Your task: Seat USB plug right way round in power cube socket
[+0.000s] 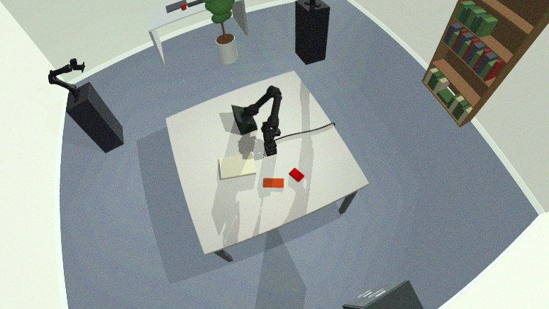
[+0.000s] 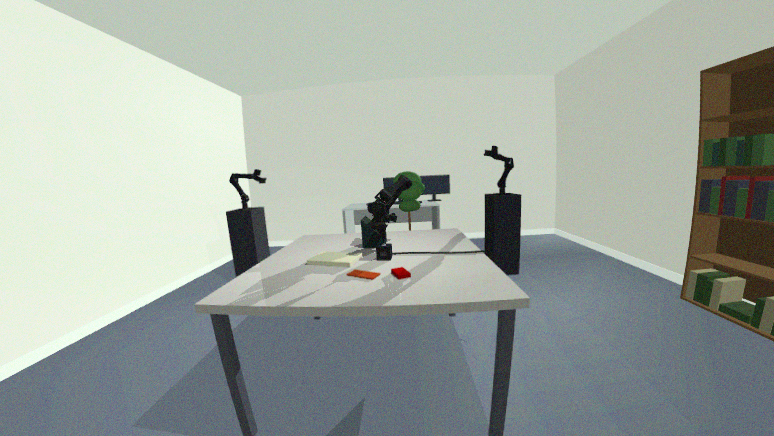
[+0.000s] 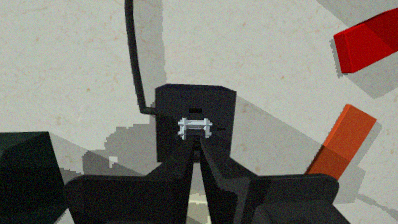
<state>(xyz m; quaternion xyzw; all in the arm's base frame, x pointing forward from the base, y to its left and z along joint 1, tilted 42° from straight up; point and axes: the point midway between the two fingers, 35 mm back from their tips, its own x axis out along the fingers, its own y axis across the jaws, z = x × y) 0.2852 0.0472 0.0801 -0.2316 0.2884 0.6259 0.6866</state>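
My gripper tip is now 2 cm above the silver USB plug. Round my gripper tip: red block (27 cm ahead, 10 cm below, 8 cm to the left); orange block (25 cm ahead, 11 cm below, 9 cm to the right); pale notepad (28 cm to the right, 10 cm below, 1 cm ahead).
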